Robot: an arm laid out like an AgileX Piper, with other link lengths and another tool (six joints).
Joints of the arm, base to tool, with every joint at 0 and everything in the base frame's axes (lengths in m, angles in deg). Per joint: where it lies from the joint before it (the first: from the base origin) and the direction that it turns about. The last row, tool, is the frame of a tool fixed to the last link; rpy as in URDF.
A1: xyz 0.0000 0.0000 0.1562 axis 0 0 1
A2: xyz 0.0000 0.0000 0.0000 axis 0 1 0
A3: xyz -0.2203 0.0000 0.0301 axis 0 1 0
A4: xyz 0.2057 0.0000 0.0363 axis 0.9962 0 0.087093
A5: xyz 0.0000 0.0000 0.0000 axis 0 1 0
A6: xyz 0.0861 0.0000 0.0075 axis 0.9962 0 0.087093
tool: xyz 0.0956 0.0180 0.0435 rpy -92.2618 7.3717 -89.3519
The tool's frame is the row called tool.
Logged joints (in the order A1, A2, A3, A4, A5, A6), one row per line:
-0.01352, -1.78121, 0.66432, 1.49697, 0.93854, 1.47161
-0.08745, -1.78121, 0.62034, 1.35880, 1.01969, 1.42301
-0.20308, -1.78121, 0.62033, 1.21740, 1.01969, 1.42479
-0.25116, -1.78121, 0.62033, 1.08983, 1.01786, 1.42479
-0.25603, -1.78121, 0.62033, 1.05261, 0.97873, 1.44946
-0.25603, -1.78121, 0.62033, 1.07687, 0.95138, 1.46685
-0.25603, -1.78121, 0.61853, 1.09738, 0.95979, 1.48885
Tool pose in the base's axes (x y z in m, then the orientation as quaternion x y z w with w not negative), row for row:
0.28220, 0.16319, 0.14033, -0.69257, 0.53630, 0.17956, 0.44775
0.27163, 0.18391, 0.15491, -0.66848, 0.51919, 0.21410, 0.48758
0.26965, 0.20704, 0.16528, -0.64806, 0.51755, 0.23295, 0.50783
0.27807, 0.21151, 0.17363, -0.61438, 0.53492, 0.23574, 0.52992
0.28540, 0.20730, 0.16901, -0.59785, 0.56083, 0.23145, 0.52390
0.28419, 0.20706, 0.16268, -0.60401, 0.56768, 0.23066, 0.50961
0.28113, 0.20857, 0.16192, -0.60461, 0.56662, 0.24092, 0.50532
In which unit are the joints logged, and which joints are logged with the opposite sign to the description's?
The joints are logged in radians. Opposite sign: A1, A2, A3, A4, A5.
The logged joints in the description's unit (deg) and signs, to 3 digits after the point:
0.775, 102.056, -38.063, -85.770, -53.774, 84.317
5.011, 102.056, -35.543, -77.854, -58.424, 81.532
11.636, 102.056, -35.542, -69.752, -58.424, 81.634
14.390, 102.056, -35.542, -62.443, -58.319, 81.634
14.669, 102.056, -35.542, -60.310, -56.077, 83.048
14.669, 102.056, -35.542, -61.700, -54.510, 84.044
14.669, 102.056, -35.439, -62.875, -54.992, 85.305

